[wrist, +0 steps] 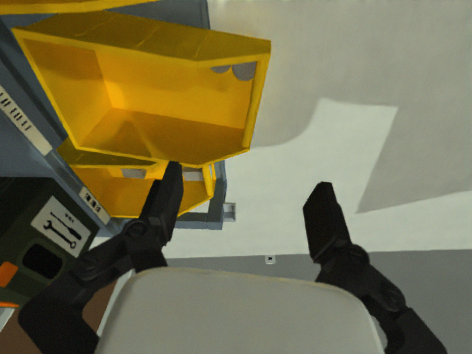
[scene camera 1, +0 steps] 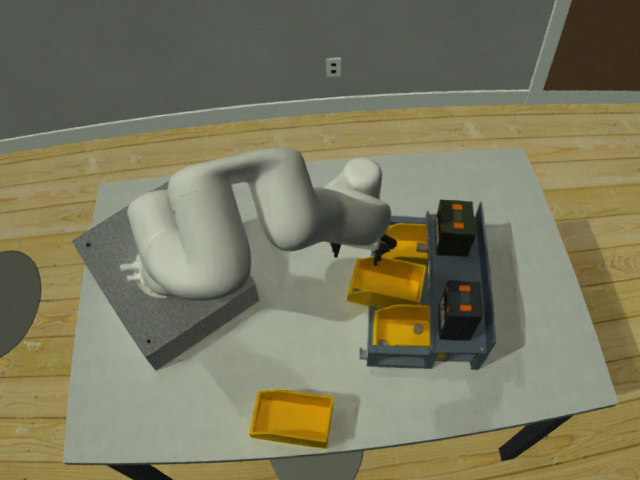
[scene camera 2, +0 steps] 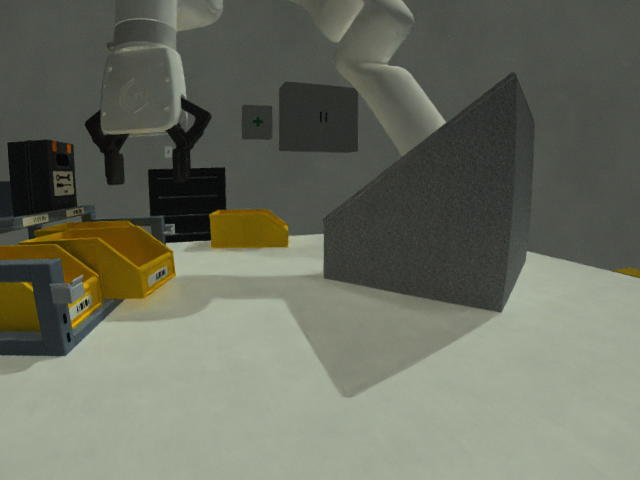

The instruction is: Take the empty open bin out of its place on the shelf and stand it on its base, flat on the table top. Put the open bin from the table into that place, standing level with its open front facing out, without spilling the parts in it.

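Places are measured from the arm's base along level axes (x ahead, y left, z up), in millimetres.
Pixels of known places: gripper, fingertip midpoint: (wrist: 247,185) (scene camera 1: 356,256) (scene camera 2: 147,183); arm's base, origin of the base link: (scene camera 2: 440,165).
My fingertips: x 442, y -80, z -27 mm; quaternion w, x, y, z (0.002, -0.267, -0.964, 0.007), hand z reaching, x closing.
For each thing: its top centre in the pictures, then the offset to it from my fingertips. "pt": a spot on its surface instead.
- empty yellow open bin, surface spot: (scene camera 2: 248,230) pt dy -247, dx -221, dz -108 mm
- bin with grey blocks, surface spot: (wrist: 135,197) pt dy +76, dx +210, dz -98 mm
- bin with round parts, surface spot: (scene camera 1: 400,329) pt dy -148, dx +67, dz -137 mm
The empty yellow open bin (scene camera 1: 292,417) (scene camera 2: 248,230) stands on its base on the table, apart from the shelf. The other yellow open bin (scene camera 1: 390,281) (scene camera 2: 116,268) (wrist: 165,107) is in the shelf's middle place. It is turned slightly askew and its front sticks out past its neighbours. Two grey round parts (wrist: 244,71) show in its front corner. I cannot tell whether its base lies fully level. My gripper (scene camera 1: 356,257) (scene camera 2: 147,179) (wrist: 247,185) is open and empty, above and beside this bin. In the wrist view, one fingertip overlaps the bin's rim.
The blue-grey shelf (scene camera 1: 454,273) (scene camera 2: 49,315) (wrist: 20,167) holds a yellow bin on each side of the middle one, a bin with grey blocks (wrist: 135,197) and a bin with round parts (scene camera 1: 400,329). Two dark toolboxes (scene camera 1: 455,229) stand on top. The grey robot base (scene camera 2: 439,206) is opposite.
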